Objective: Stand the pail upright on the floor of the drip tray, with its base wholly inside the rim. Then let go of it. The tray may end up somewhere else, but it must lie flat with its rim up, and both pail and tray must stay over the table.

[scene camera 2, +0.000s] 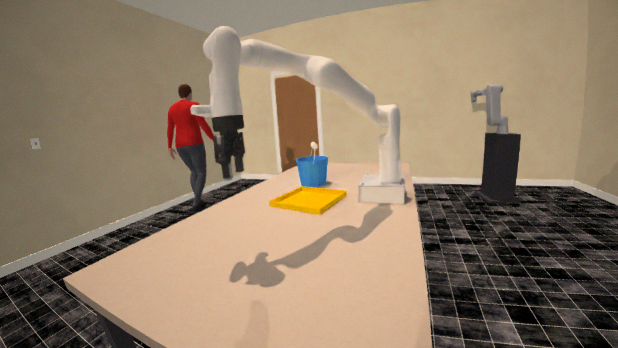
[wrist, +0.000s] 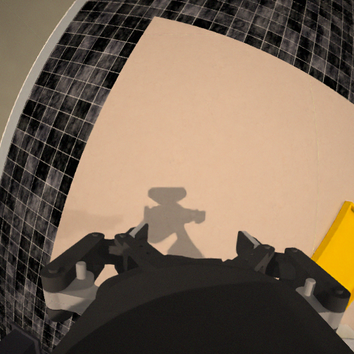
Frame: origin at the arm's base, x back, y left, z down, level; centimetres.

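Seen in the pictures: gripper, fingertip midpoint: [scene camera 2: 234,175]; arm's base, link origin: [scene camera 2: 389,179].
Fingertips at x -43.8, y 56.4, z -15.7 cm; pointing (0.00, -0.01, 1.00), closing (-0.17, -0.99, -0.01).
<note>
Pixels of each thing's top centre, then the offset from my fingertips to it. "pt": a spot on its surface instead. Level surfaces: height alone.
- blue pail, top centre: [scene camera 2: 310,142] dx +2.9, dy -81.9, dz +0.1 cm
- yellow drip tray, surface spot: [scene camera 2: 286,206] pt dx -0.7, dy -40.1, dz +22.8 cm
- table, surface height: dz +24.0 cm
The blue pail [scene camera 2: 312,172] stands upright on the table, just behind the yellow drip tray, with its handle and pale grip raised above the rim. The yellow drip tray [scene camera 2: 286,206] [wrist: 331,241] lies flat with its rim up; part of it shows at the right edge of the wrist view. My gripper [scene camera 2: 234,175] [wrist: 192,237] is open and empty, pointing down. It hangs high above the table, to the left of the tray and pail in the scene view. The pail does not show in the wrist view.
The table [scene camera 2: 350,280] [wrist: 210,120] has a left edge that passes near the gripper in the wrist view. The arm's white base [scene camera 2: 381,192] stands on the table right of the tray. A person in red [scene camera 2: 187,125] and a second robot on a dark pedestal [scene camera 2: 500,165] stand beyond the table.
</note>
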